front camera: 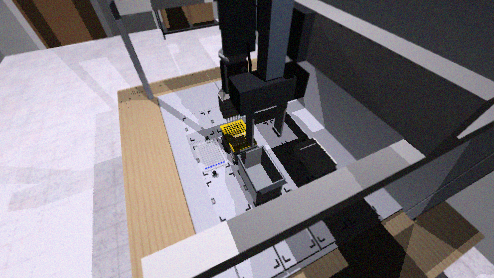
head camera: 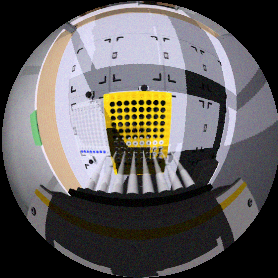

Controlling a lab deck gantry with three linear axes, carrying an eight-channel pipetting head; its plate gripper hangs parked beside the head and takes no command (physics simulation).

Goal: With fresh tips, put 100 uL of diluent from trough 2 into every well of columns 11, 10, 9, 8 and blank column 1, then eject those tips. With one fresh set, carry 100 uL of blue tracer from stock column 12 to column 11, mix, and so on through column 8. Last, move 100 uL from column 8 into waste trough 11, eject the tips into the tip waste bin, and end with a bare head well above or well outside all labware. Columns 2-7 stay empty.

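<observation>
The pipetting head [front camera: 230, 107] [head camera: 140, 201] carries a row of long pale tips [head camera: 145, 176], which hang above the yellow tip rack [front camera: 235, 128] [head camera: 125, 96]. Several rack rows are empty holes; white tips show near the head-side end, partly hidden by the hanging tips and shadow. The clear well plate [front camera: 204, 149] [head camera: 90, 122] lies beside the rack, with one blue column [front camera: 215, 165] [head camera: 93, 151] at its end. The other wells look colourless. The trough block [front camera: 307, 160] is dark in shadow, its liquids unreadable. The parked plate gripper [front camera: 264, 136] is open, its fingers apart and empty.
The grey open-topped waste bin [front camera: 270, 192] stands next to the rack, close to the gripper's near finger. A frame beam [front camera: 300, 200] crosses the foreground. A grey post [front camera: 132, 57] rises at the deck's back left. A green patch [head camera: 36, 128] shows at the left edge.
</observation>
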